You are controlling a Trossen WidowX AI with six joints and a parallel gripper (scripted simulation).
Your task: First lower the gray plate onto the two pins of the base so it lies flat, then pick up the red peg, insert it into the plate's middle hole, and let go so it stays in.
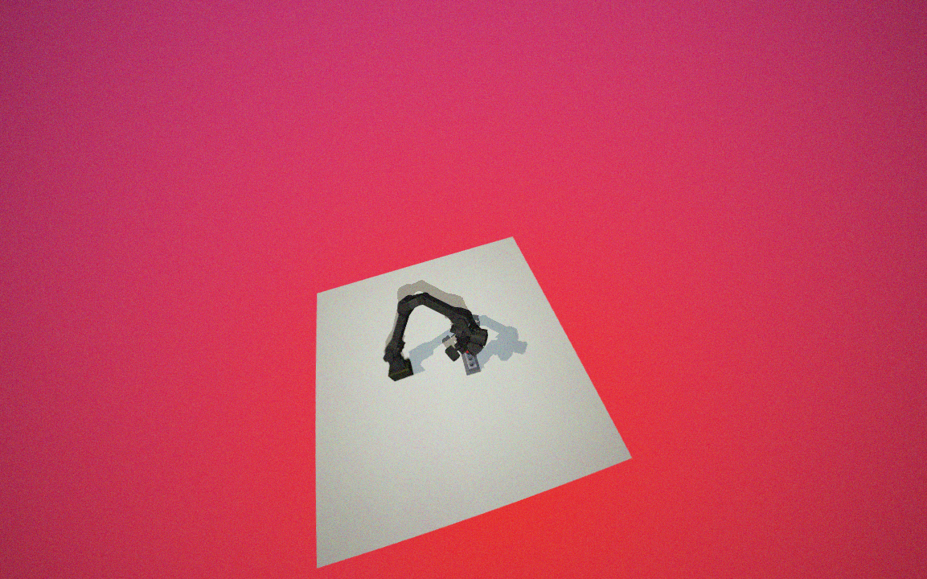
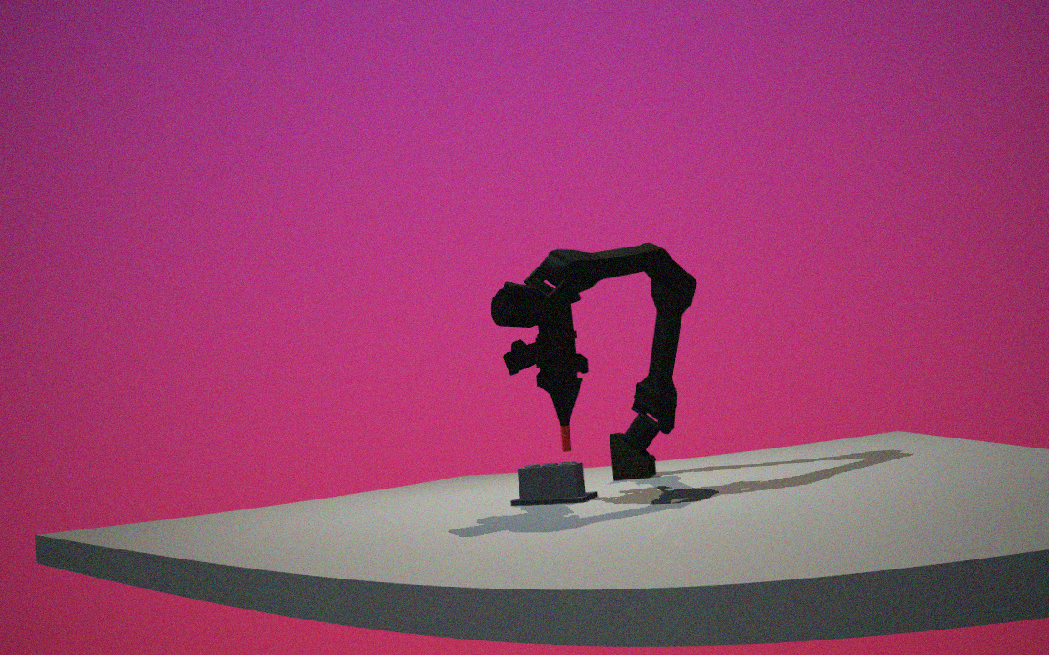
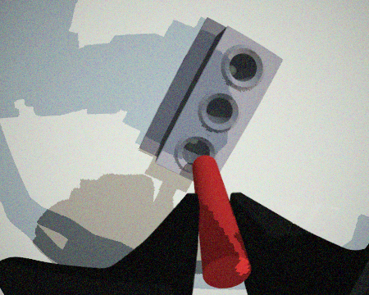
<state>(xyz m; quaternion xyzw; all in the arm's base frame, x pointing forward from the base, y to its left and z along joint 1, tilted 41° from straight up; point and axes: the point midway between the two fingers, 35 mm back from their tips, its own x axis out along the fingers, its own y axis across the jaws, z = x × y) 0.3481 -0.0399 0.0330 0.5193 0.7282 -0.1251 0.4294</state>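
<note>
My gripper tip is 7 cm above the plate, 3 cm to the left of it and 1 cm short of it. From my gripper tip the other things lie so: dark flat base 11 cm below, 3 cm to the right; then red peg right at my gripper tip.
</note>
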